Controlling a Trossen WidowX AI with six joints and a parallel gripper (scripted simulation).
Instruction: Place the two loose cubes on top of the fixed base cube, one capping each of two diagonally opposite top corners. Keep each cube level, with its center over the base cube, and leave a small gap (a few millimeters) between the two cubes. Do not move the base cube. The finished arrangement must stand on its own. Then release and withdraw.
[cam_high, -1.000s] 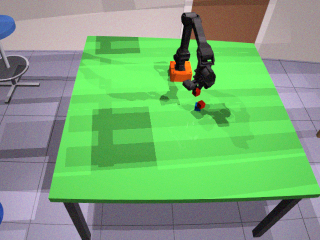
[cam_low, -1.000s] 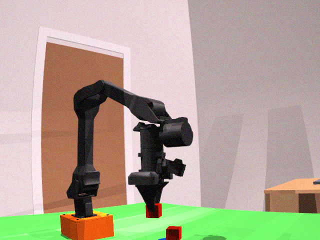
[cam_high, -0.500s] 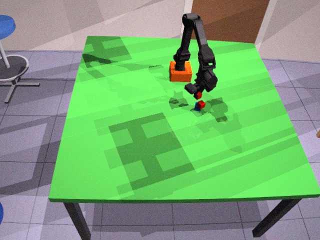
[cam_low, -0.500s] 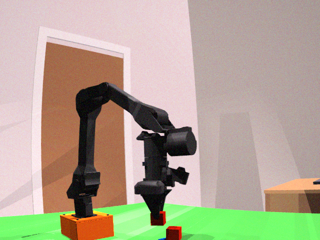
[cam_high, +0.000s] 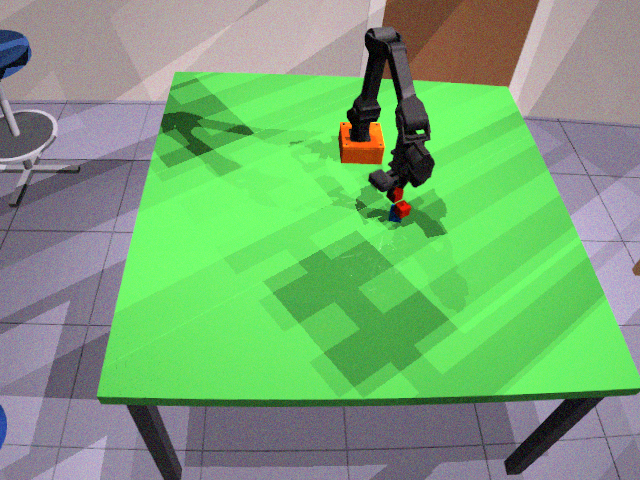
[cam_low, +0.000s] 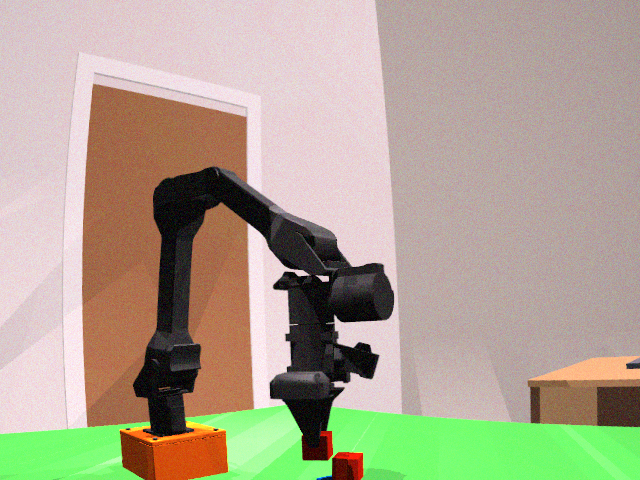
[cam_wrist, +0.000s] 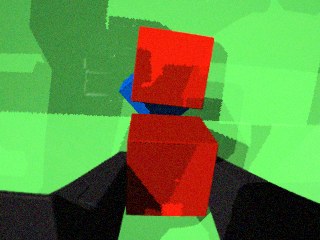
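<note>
Right now the blue cube is 6 cm below my gripper tip, 2 cm ahead of it and 1 cm to the left of it.
</note>
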